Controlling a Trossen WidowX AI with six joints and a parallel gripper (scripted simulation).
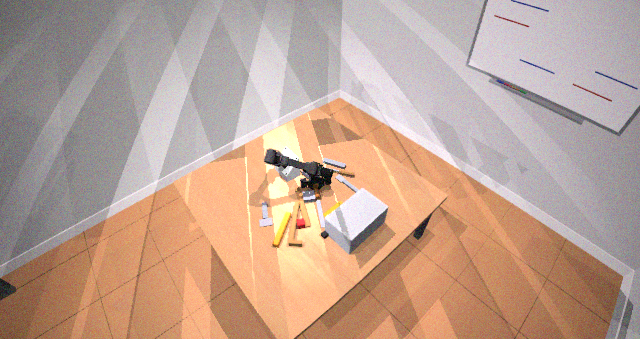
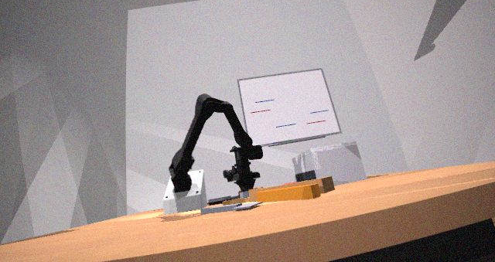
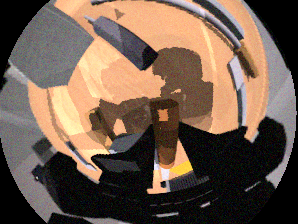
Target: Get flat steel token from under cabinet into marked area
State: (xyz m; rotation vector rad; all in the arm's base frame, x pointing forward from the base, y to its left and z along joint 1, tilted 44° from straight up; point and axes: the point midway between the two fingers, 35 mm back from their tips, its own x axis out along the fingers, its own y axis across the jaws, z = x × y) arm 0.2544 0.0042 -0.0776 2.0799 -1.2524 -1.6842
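My gripper tip is now 7 cm to the left of the grey block, 2 cm short of it and 1 cm below it. The rest, counted from my gripper tip: thin wooden stick: 14 cm to the right, 5 cm ahead; red block: 22 cm to the right, 15 cm ahead, 1 cm above; grey bar: 24 cm to the left, 11 cm behind.
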